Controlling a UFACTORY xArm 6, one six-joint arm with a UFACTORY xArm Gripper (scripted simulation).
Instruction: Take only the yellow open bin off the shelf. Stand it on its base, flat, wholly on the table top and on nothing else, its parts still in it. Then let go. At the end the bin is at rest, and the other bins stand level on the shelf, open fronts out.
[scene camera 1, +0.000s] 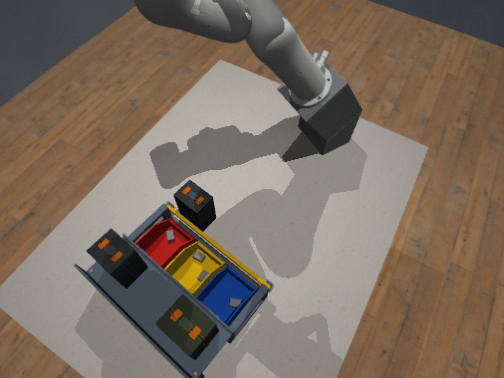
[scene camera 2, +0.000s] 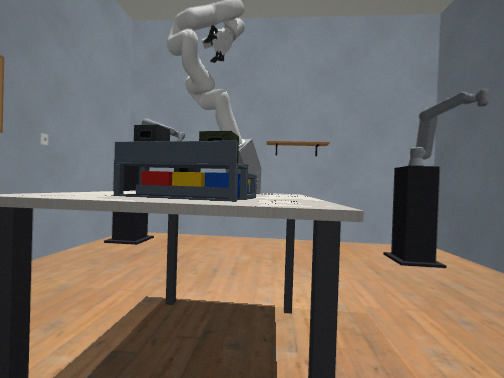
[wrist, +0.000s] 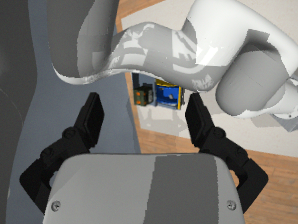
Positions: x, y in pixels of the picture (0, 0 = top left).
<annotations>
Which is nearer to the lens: the red bin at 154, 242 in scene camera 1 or the green box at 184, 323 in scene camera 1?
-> The green box.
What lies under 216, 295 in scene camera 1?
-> A blue bin.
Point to a yellow open bin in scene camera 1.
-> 186, 269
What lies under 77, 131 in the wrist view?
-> The gripper.
</annotations>
